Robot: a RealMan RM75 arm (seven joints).
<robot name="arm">
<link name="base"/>
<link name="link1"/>
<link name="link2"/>
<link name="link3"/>
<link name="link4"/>
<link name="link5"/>
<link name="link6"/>
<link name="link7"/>
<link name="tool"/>
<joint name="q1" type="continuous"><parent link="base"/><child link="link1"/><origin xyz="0.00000 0.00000 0.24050" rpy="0.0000 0.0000 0.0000"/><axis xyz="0 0 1"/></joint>
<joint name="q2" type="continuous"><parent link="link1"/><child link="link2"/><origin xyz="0.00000 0.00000 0.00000" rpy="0.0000 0.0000 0.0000"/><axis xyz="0 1 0"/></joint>
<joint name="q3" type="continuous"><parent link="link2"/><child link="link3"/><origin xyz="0.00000 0.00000 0.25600" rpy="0.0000 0.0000 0.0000"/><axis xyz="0 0 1"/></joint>
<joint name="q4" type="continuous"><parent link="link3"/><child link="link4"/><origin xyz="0.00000 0.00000 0.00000" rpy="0.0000 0.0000 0.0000"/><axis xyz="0 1 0"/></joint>
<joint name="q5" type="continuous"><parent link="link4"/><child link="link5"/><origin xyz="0.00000 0.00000 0.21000" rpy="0.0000 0.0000 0.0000"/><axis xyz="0 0 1"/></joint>
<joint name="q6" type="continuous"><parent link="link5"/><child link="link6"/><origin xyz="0.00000 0.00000 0.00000" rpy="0.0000 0.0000 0.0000"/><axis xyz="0 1 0"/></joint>
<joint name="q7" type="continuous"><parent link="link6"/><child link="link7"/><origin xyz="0.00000 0.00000 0.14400" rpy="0.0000 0.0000 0.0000"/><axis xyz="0 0 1"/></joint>
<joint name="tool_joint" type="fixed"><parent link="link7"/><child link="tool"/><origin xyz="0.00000 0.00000 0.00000" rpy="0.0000 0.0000 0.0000"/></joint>
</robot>
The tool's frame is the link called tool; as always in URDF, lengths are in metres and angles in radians. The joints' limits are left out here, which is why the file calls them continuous.
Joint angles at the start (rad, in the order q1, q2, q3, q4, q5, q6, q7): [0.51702 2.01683 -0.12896 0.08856 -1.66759 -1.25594 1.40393]
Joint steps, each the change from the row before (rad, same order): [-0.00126 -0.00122 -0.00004 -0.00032 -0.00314 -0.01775 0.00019]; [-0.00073 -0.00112 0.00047 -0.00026 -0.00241 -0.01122 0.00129]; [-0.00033 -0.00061 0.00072 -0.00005 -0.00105 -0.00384 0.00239]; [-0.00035 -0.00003 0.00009 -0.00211 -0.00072 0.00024 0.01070]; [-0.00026 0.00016 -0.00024 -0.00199 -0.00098 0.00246 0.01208]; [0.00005 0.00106 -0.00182 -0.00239 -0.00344 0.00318 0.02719]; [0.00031 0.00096 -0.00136 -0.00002 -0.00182 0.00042 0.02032]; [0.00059 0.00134 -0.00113 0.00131 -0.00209 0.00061 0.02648]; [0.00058 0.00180 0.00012 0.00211 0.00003 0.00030 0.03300]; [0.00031 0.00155 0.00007 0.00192 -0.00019 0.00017 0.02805]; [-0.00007 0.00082 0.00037 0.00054 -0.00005 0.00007 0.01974]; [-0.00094 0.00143 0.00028 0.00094 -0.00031 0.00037 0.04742]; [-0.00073 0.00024 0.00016 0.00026 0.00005 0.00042 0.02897]
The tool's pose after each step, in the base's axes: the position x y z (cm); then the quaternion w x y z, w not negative. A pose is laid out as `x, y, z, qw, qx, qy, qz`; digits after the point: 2 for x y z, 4 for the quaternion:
31.27, 32.81, -2.53, 0.2530, -0.5932, 0.5643, 0.5155
31.17, 32.77, -2.43, 0.2502, -0.5944, 0.5614, 0.5185
31.14, 32.76, -2.38, 0.2489, -0.5942, 0.5610, 0.5199
31.17, 32.76, -2.34, 0.2469, -0.5917, 0.5637, 0.5208
31.23, 32.77, -2.34, 0.2448, -0.5887, 0.5676, 0.5209
31.25, 32.75, -2.41, 0.2378, -0.5827, 0.5760, 0.5216
31.21, 32.73, -2.50, 0.2314, -0.5778, 0.5822, 0.5231
31.14, 32.70, -2.62, 0.2227, -0.5708, 0.5905, 0.5253
31.06, 32.68, -2.74, 0.2125, -0.5603, 0.6007, 0.5292
31.00, 32.65, -2.85, 0.2037, -0.5513, 0.6093, 0.5323
30.98, 32.63, -2.89, 0.1980, -0.5449, 0.6151, 0.5344
30.97, 32.57, -2.98, 0.1847, -0.5293, 0.6287, 0.5389
30.99, 32.55, -2.99, 0.1770, -0.5197, 0.6367, 0.5415

